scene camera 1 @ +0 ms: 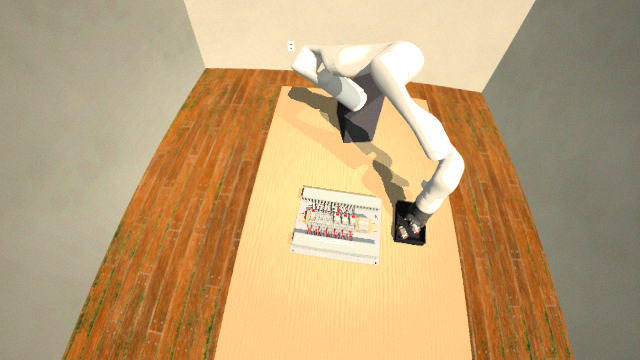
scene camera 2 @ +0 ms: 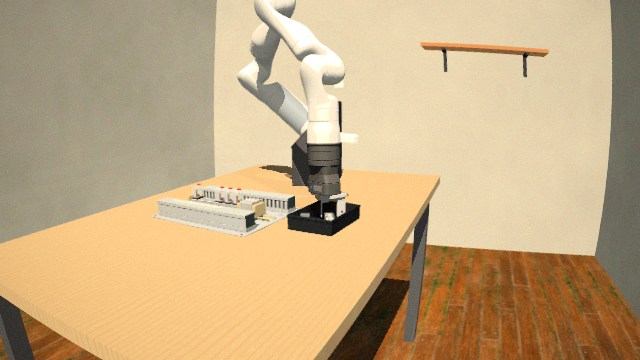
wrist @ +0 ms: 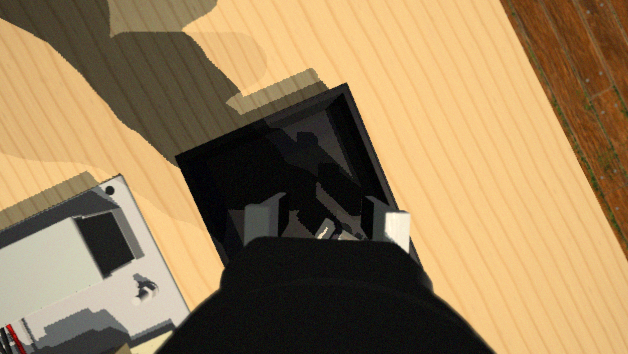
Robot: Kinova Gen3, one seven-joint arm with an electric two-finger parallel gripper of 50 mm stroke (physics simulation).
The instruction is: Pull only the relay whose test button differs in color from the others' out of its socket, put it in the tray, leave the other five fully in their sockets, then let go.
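Seen in the pictures: gripper, fingertip midpoint: (scene camera 1: pixel 413 221) (scene camera 2: pixel 332 218) (wrist: pixel 325 209); arm's base, origin of the base link: (scene camera 1: pixel 357 101).
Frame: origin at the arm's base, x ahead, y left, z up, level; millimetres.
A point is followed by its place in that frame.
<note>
The black tray (scene camera 1: pixel 410 243) @[z -181, x 533, y 223 mm] (scene camera 2: pixel 307 224) @[z -176, x 531, y 216 mm] (wrist: pixel 222 141) @[z -160, x 371, y 209 mm] stands beside the relay panel. Two relays lie in it: one relay (scene camera 1: pixel 403 232) @[z -165, x 498, y 193 mm] (scene camera 2: pixel 305 215) @[z -165, x 501, y 198 mm] lies to the left, and another relay (scene camera 1: pixel 415 228) @[z -165, x 479, y 242 mm] (scene camera 2: pixel 329 216) @[z -165, x 489, y 251 mm] (wrist: pixel 325 230) @[z -170, x 451, y 237 mm] lies under my gripper, mostly hidden in the wrist view. Their button colors cannot be made out. My gripper (scene camera 1: pixel 414 223) @[z -184, x 441, y 242 mm] (scene camera 2: pixel 332 210) @[z -184, x 441, y 242 mm] (wrist: pixel 325 209) @[z -184, x 441, y 242 mm] points down into the tray, its fingers wide open with nothing between them. On the panel, four relays with red test buttons stand in the row: one relay (scene camera 1: pixel 313 212) @[z -126, x 463, y -141 mm] at the left and three relays (scene camera 1: pixel 345 217) @[z -127, x 472, y -27 mm] (scene camera 2: pixel 230 194) @[z -139, x 482, y -18 mm] farther right.
The panel's base plate (scene camera 1: pixel 372 215) @[z -192, x 424, y 84 mm] (wrist: pixel 150 260) @[z -192, x 414, y 111 mm] lies left of the tray. It carries two long grey wire ducts (scene camera 1: pixel 332 245) @[z -152, x 570, y -66 mm] (scene camera 2: pixel 205 212) @[z -161, x 587, y -23 mm], red and black wires and a beige block (scene camera 1: pixel 363 224) @[z -149, x 483, y 41 mm] (scene camera 2: pixel 252 207) @[z -160, x 503, y 60 mm]. The tray's walls stand close around my fingers.
</note>
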